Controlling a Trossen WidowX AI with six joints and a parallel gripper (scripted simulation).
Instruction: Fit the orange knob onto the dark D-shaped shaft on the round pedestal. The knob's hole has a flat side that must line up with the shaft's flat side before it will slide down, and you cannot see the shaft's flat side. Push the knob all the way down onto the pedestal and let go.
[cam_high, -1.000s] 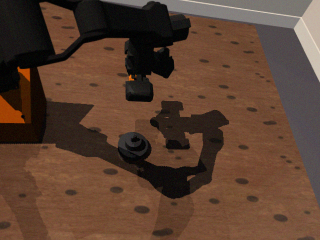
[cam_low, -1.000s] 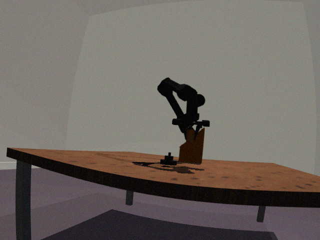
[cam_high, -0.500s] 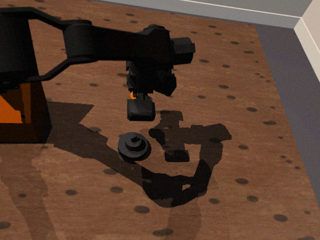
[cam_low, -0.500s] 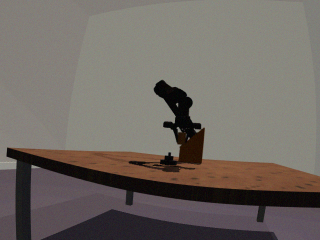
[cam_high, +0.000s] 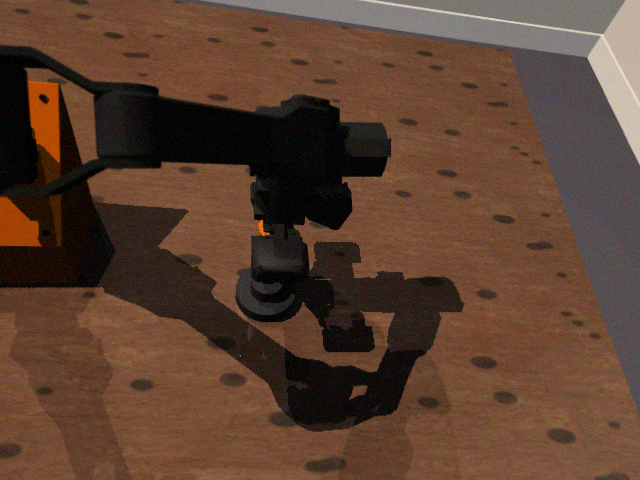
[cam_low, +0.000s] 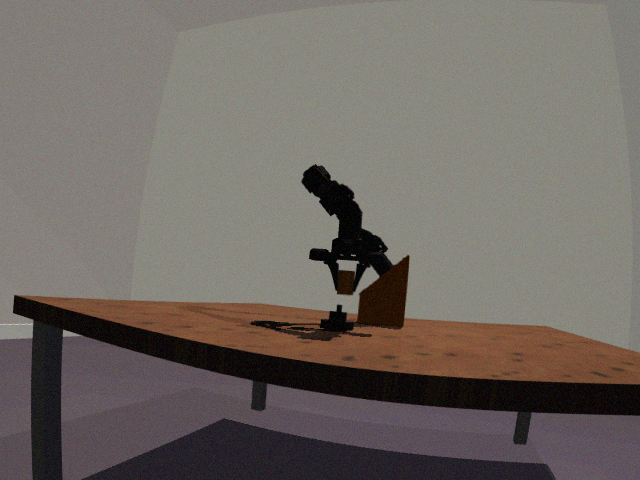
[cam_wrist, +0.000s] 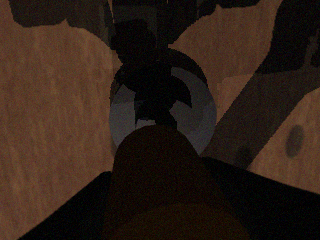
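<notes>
The dark pedestal lies 7 cm below my gripper tip and 1 cm to the right of it. The rest, counted from my gripper tip: knob: 2 cm above.
</notes>
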